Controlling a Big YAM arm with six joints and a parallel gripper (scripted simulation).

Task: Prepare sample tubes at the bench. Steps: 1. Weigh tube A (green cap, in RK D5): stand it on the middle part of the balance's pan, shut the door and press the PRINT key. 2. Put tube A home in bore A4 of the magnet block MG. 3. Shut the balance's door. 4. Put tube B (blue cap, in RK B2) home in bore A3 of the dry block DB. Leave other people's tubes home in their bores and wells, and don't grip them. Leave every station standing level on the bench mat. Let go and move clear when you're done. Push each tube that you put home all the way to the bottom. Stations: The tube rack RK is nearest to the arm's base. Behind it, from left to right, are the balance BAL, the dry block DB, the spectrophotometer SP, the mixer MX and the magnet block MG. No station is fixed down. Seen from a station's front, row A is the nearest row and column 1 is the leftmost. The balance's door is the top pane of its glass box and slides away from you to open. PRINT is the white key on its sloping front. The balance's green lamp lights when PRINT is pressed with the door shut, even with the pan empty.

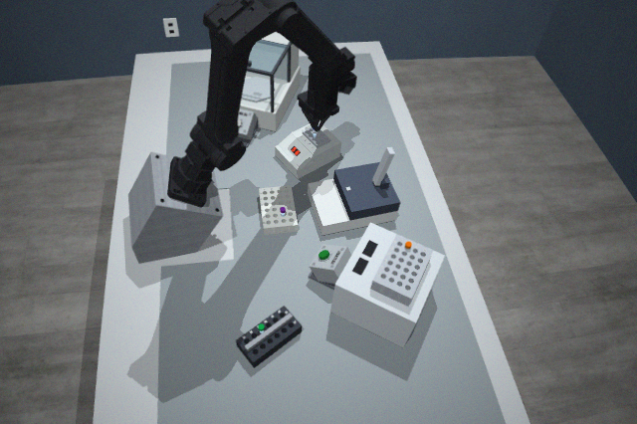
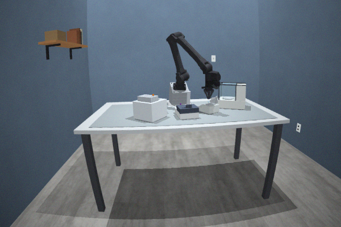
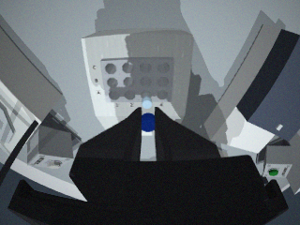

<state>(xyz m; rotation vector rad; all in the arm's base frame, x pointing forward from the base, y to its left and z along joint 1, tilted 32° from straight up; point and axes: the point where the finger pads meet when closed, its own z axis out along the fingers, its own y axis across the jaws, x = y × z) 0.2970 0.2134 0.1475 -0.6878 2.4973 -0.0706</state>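
Right now my hand is 20 mm above the tube B. Round my hand: white tube rack 200 mm to the right, 110 mm behind, 100 mm below; then balance door 180 mm to the left, 170 mm behind, 100 mm above; then dry block DB 80 mm below, 20 mm behind.
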